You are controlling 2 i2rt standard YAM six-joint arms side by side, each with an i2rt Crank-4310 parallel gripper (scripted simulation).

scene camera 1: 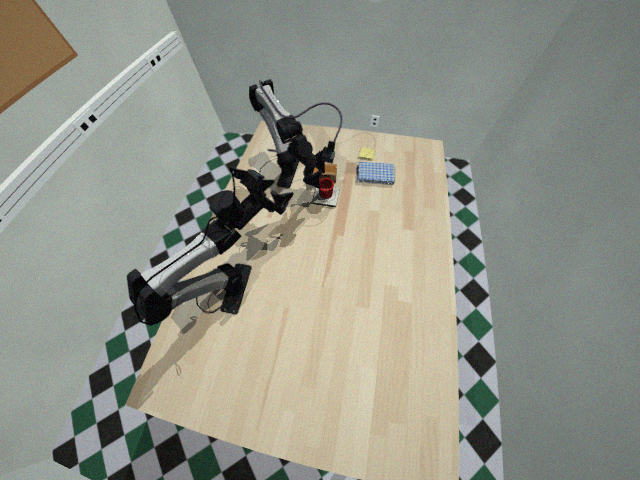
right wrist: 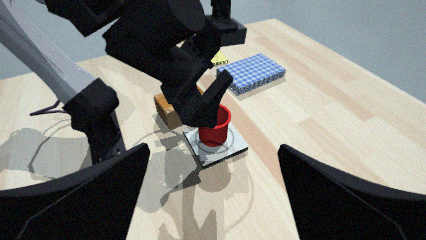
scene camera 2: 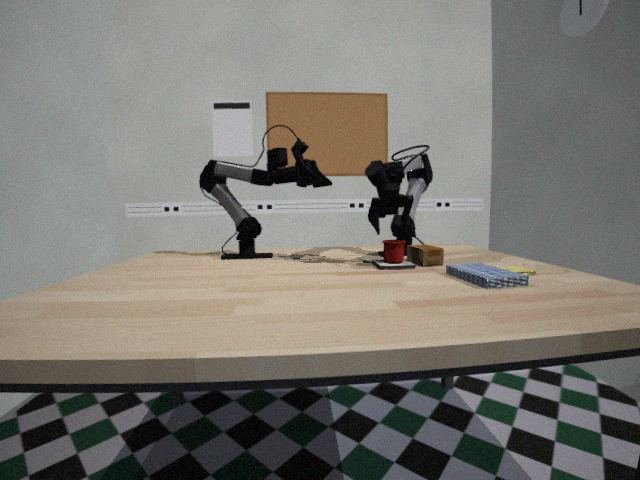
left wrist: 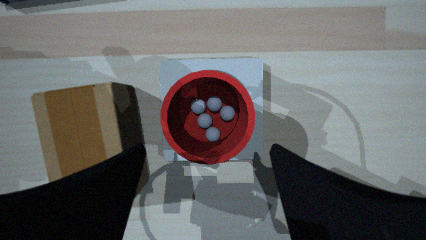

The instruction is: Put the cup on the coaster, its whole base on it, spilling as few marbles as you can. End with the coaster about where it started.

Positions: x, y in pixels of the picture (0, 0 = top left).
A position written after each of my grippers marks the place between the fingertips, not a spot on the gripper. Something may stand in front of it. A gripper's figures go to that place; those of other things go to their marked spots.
Labels:
My left gripper (right wrist: 204, 110): 0.43 m from the lens. My right gripper (right wrist: 213, 147) is 0.15 m from the lens. A red cup (right wrist: 210, 137): 0.45 m from the lens.

